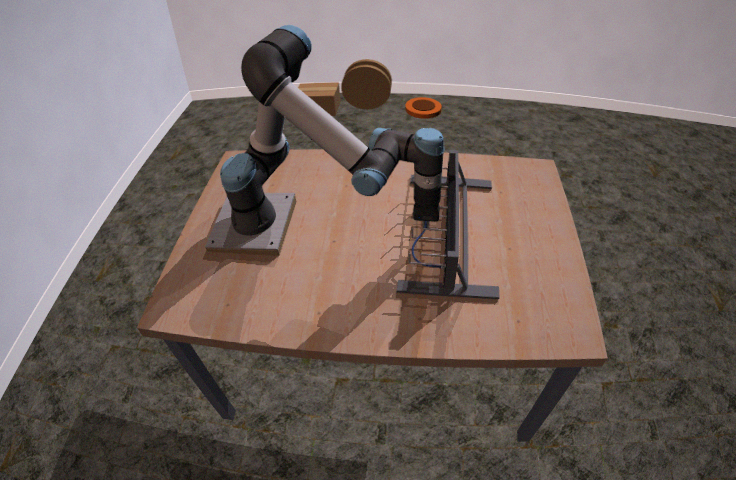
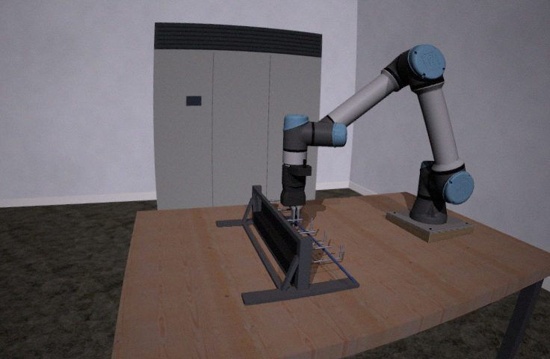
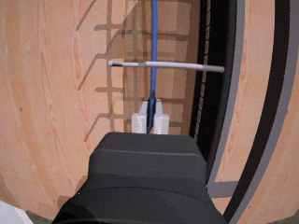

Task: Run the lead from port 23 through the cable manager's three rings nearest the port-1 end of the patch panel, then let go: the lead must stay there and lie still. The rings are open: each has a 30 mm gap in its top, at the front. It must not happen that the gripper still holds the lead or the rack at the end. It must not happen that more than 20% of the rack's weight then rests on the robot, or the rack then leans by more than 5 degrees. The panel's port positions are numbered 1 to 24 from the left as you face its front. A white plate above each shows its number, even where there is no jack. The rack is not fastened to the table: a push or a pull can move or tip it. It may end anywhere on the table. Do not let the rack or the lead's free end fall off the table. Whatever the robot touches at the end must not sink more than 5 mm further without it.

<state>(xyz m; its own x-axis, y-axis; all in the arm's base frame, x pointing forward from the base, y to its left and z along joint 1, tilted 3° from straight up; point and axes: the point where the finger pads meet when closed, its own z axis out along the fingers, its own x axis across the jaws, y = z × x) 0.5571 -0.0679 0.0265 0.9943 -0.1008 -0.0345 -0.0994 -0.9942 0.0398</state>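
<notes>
The dark rack is 8 cm ahead of my hand, 4 cm to the left of it and 1 cm below it.
</notes>
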